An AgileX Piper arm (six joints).
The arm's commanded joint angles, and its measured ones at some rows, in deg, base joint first. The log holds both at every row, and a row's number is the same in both.
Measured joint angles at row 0:
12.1, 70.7, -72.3, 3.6, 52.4, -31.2
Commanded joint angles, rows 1 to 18:
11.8, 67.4, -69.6, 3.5, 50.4, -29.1
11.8, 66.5, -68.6, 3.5, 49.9, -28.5
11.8, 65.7, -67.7, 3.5, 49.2, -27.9
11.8, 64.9, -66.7, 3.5, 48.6, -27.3
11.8, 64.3, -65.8, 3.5, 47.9, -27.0
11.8, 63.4, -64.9, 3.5, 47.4, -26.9
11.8, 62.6, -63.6, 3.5, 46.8, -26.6
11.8, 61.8, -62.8, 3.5, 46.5, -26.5
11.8, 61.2, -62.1, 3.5, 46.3, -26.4
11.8, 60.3, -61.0, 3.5, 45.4, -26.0
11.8, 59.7, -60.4, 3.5, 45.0, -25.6
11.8, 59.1, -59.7, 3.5, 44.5, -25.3
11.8, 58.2, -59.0, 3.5, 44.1, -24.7
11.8, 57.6, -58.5, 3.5, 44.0, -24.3
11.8, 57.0, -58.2, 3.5, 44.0, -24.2
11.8, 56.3, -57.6, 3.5, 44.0, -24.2
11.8, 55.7, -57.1, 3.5, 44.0, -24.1
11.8, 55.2, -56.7, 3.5, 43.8, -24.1
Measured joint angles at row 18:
12.1, 57.5, -58.3, 3.6, 44.8, -24.8
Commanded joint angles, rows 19 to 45:
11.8, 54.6, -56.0, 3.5, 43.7, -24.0
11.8, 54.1, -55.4, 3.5, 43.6, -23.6
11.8, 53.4, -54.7, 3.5, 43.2, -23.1
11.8, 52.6, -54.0, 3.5, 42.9, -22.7
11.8, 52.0, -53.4, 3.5, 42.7, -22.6
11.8, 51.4, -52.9, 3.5, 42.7, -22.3
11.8, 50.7, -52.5, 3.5, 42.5, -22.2
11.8, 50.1, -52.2, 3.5, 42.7, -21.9
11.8, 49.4, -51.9, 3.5, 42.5, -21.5
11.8, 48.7, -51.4, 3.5, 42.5, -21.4
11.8, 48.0, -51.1, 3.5, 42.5, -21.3
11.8, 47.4, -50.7, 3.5, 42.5, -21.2
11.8, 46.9, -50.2, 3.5, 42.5, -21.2
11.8, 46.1, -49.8, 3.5, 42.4, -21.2
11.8, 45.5, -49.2, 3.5, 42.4, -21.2
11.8, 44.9, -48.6, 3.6, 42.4, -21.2
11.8, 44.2, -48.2, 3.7, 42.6, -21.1
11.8, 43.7, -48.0, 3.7, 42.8, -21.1
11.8, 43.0, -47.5, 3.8, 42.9, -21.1
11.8, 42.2, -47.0, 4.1, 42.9, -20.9
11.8, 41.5, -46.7, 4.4, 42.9, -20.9
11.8, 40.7, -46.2, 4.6, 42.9, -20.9
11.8, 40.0, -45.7, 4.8, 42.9, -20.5
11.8, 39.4, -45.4, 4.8, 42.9, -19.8
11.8, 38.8, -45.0, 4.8, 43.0, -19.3
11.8, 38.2, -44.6, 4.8, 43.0, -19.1
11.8, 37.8, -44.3, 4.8, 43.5, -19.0
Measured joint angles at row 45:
12.1, 39.8, -45.6, 4.6, 43.0, -20.2
